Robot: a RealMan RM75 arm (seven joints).
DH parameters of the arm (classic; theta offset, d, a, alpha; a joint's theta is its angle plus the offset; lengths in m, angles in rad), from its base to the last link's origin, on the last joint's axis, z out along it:
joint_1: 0 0.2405 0 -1.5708
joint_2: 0 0 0 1.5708
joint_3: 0 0.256 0 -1.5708
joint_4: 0 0 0 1.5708
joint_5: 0 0.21 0 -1.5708
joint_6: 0 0 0 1.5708
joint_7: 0 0.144 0 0
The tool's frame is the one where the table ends.
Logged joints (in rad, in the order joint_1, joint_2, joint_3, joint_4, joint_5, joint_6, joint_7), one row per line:
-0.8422, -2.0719, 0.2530, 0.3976, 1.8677, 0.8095, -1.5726
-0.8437, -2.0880, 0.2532, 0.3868, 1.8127, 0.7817, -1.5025
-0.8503, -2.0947, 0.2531, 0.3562, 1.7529, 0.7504, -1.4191
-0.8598, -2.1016, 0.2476, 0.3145, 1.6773, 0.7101, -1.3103
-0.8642, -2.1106, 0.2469, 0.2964, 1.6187, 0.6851, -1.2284
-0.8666, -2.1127, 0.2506, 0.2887, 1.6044, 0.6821, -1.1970
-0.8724, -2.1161, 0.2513, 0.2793, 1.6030, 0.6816, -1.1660
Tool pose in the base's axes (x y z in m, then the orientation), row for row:
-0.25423, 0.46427, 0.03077, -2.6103, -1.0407, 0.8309
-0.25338, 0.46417, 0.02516, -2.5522, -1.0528, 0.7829
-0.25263, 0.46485, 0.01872, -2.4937, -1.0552, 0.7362
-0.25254, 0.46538, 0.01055, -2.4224, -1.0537, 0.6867
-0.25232, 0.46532, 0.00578, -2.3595, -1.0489, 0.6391
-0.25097, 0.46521, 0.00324, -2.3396, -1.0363, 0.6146
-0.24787, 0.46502, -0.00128, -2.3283, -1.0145, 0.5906
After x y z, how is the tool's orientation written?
As angles about the fixed x, y, z axes (roll, pitch, yaw), in radians.
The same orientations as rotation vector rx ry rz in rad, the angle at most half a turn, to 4 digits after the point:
-1.8028, -1.1558, -0.8770
-1.7810, -1.1316, -0.8755
-1.7642, -1.1093, -0.8648
-1.7405, -1.0879, -0.8446
-1.7236, -1.0655, -0.8272
-1.7317, -1.0486, -0.8169
-1.7524, -1.0273, -0.8028

